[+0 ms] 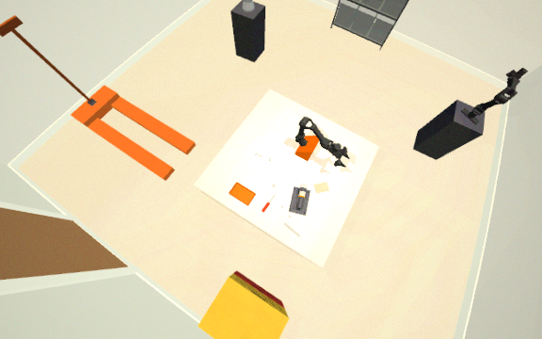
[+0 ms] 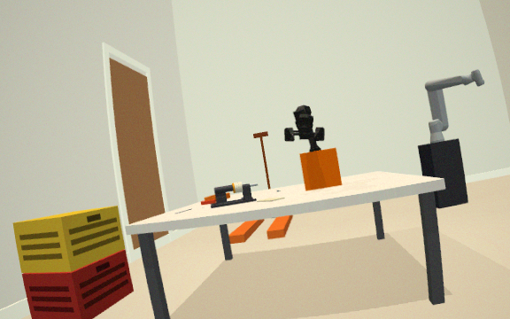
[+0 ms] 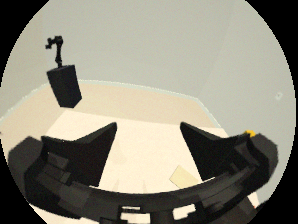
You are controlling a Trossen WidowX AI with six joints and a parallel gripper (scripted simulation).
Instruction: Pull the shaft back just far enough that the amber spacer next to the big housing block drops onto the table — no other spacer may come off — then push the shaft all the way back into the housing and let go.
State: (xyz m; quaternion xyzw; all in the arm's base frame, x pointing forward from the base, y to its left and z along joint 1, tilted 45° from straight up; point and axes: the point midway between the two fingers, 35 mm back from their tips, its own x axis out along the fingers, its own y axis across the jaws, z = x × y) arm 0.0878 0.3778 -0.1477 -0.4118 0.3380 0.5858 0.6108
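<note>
The grey shaft lies 34 cm ahead of my gripper tip, 22 cm to the right of it and 17 cm below it. Also, from my gripper tip: beige card: 20 cm ahead, 8 cm to the right, 25 cm below; then white spacer: 37 cm ahead, 22 cm to the right, 17 cm below; then dark shaft fixture: 41 cm ahead, 21 cm to the right, 20 cm below.
</note>
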